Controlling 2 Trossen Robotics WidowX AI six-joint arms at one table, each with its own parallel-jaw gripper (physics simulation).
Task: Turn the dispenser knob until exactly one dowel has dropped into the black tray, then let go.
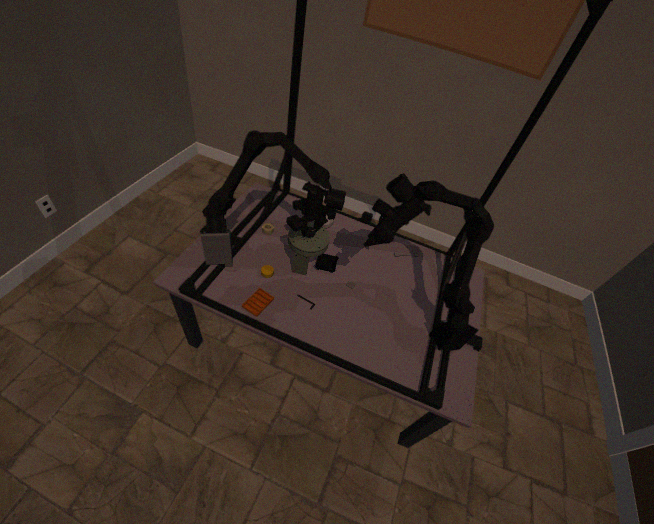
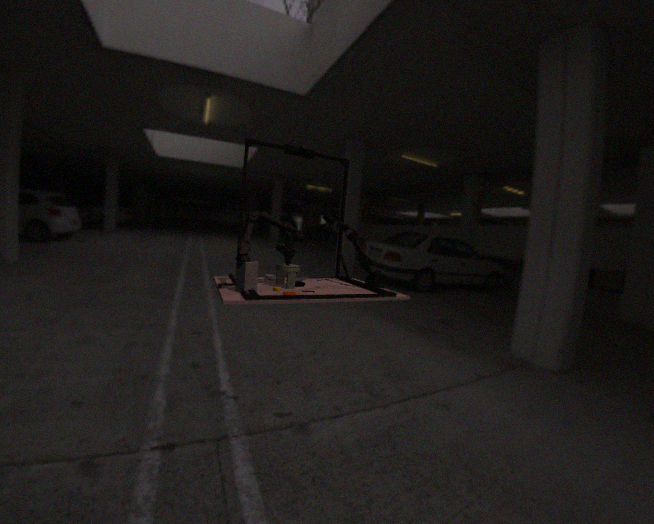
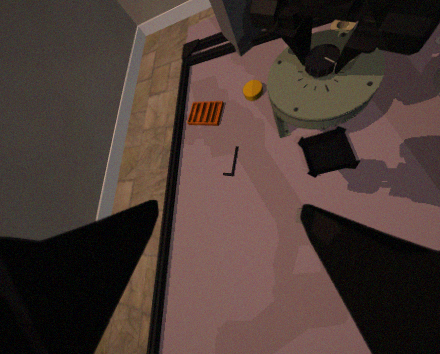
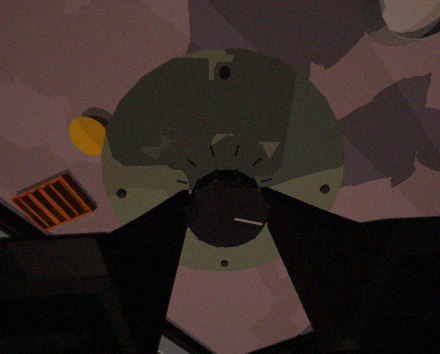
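Pixels of known places: left gripper, fingertip midpoint: [image 1: 366, 241] [image 2: 324, 244] [image 3: 230, 209]; right gripper, fingertip midpoint: [image 2: 287, 264] [image 3: 320, 67] [image 4: 224, 194]; left arm's base, origin of the base link: [image 1: 457, 326] [image 2: 373, 273]; right arm's base, origin of the base link: [image 1: 216, 232] [image 2: 246, 266].
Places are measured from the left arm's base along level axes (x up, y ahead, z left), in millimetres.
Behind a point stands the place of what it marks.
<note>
The green round dispenser [image 1: 305, 249] @(z -367, x 31, y 490 mm) [image 3: 324, 96] @(z -414, x 31, y 426 mm) [image 4: 148, 175] @(z -427, x 31, y 516 mm) [image 2: 290, 273] stands at the back left of the table. Its black knob [image 4: 227, 207] @(z -442, x 60, y 467 mm) [image 3: 320, 60] @(z -431, x 60, y 462 mm) sits on top, with a pale pointer line [image 4: 248, 221] @(z -438, x 60, y 453 mm) toward the right. My right gripper [image 4: 224, 194] @(z -437, x 39, y 466 mm) [image 1: 309, 220] is shut on the knob, one finger on each side. My left gripper [image 3: 230, 209] @(z -245, x 191, y 324 mm) [image 1: 375, 236] @(z -245, x 191, y 324 mm) is open and empty, hanging above the table to the right of the dispenser.
A yellow disc [image 1: 267, 270] @(z -378, x -95, y 628 mm) [image 3: 252, 90] @(z -377, x -95, y 621 mm) [image 4: 86, 135] @(z -381, x -95, y 631 mm), an orange grille [image 1: 257, 302] @(z -232, x -98, y 675 mm) [image 3: 205, 113] @(z -243, x -98, y 662 mm) [image 4: 64, 200] @(z -263, x -98, y 652 mm), a small black L-shaped key [image 1: 306, 300] @(z -233, x -110, y 492 mm) [image 3: 232, 163] @(z -232, x -108, y 487 mm) and a pale ring [image 1: 268, 228] @(z -632, x -108, y 604 mm) lie on the table. A black frame [image 1: 315, 354] @(z -12, x -108, y 496 mm) [image 3: 171, 175] @(z -70, x -94, y 561 mm) borders the table.
</note>
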